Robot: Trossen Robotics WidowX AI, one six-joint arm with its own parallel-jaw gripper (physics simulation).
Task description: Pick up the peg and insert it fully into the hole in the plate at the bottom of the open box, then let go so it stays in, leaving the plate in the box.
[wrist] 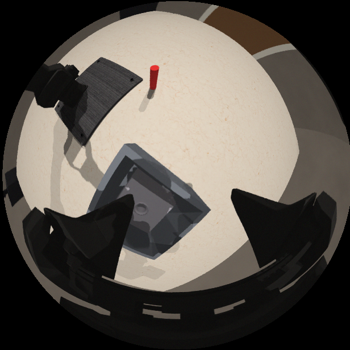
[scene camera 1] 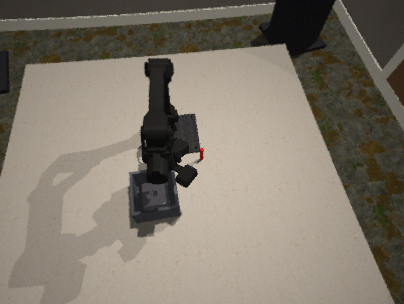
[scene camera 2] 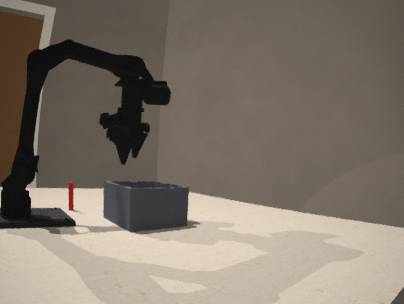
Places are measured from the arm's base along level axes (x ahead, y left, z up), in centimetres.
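Where they show: gripper, fingertip midpoint: (scene camera 1: 175, 177) (scene camera 2: 129, 161); arm's base, origin of the base link: (scene camera 2: 14, 216).
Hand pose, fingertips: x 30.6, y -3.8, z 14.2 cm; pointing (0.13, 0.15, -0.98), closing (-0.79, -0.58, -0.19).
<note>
Things, the pixels of their top centre, and the offset from my fingertips. Level surfaces: height alone.
- red peg, middle of its top: (scene camera 2: 71, 182) (scene camera 1: 201, 149) dy +13.0, dx -11.7, dz -7.3 cm
- open blue-grey box, middle of its top: (scene camera 2: 144, 184) (scene camera 1: 153, 189) dy -8.3, dx -0.6, dz -5.5 cm
- grey plate, middle of its top: (scene camera 1: 154, 193) dy -8.3, dx -0.6, dz -9.2 cm
- pale table, its level: dz -15.3 cm
The red peg (scene camera 1: 201, 154) (scene camera 2: 71, 196) (wrist: 154, 78) stands upright on the table, near a corner of the arm's base plate. The open blue-grey box (scene camera 1: 156, 218) (scene camera 2: 159, 208) (wrist: 187, 195) stands on the table in front of the arm. The grey plate (scene camera 1: 161, 196) (wrist: 155, 200) lies at the bottom of the box, and its round hole shows in the wrist view. My gripper (scene camera 2: 129, 161) (wrist: 183, 197) is open and empty. It points down and hangs above the box, well apart from the peg. The arm hides its fingertips in scene camera 1.
The arm's dark base plate (scene camera 1: 189, 131) (scene camera 2: 52, 217) (wrist: 104, 90) lies on the pale table (scene camera 1: 260, 200) (scene camera 2: 150, 265) (wrist: 225, 110), right beside the peg. The box walls rise around the plate. A dark stand (scene camera 1: 300, 25) is at the table's back right corner.
</note>
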